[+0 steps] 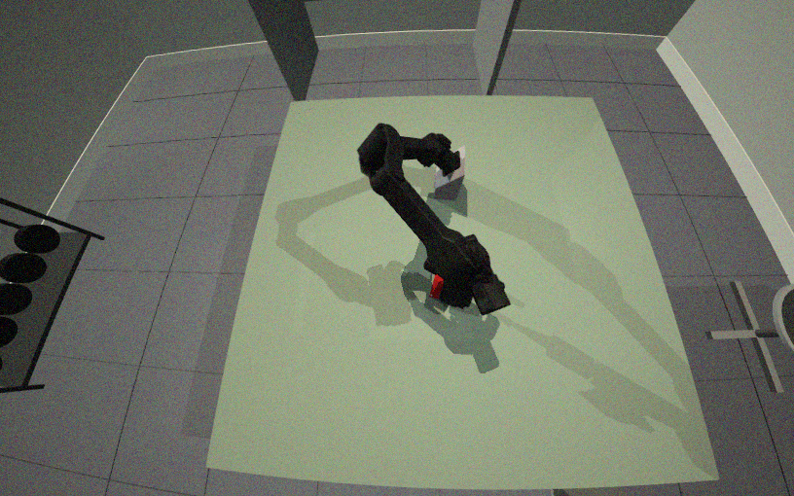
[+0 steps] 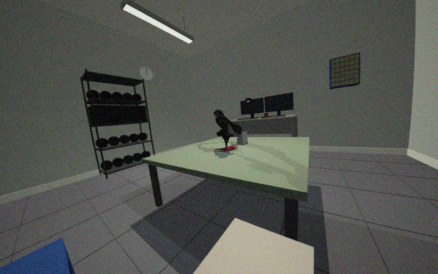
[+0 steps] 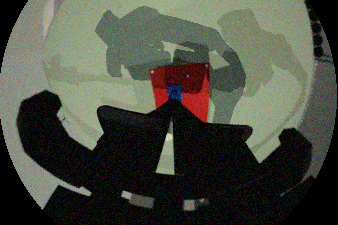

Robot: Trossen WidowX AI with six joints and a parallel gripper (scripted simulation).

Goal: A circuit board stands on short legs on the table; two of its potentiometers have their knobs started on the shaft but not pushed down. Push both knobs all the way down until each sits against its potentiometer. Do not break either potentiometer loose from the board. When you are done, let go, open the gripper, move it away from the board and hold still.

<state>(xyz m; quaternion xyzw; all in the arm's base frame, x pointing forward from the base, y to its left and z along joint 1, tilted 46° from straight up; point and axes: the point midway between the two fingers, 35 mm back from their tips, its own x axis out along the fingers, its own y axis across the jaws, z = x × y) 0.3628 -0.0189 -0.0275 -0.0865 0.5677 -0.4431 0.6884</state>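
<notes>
Now: the blue knob 2 cm below my gripper tip.
</notes>
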